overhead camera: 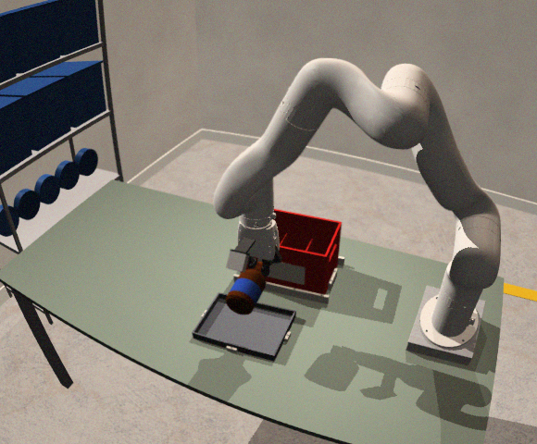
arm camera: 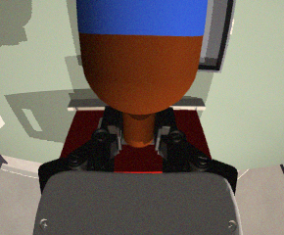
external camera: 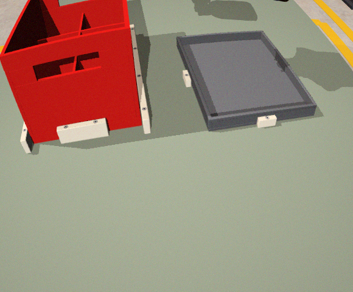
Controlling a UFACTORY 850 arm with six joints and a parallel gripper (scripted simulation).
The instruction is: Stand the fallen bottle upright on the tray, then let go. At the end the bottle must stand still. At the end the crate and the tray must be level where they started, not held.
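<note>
Now: the bottle 60 mm to the left of my hand and 10 mm below it. The rest, counted from my hand: grey tray (30 mm ahead, 50 mm to the left, 190 mm below); then red crate (20 mm ahead, 240 mm to the right, 120 mm below).
</note>
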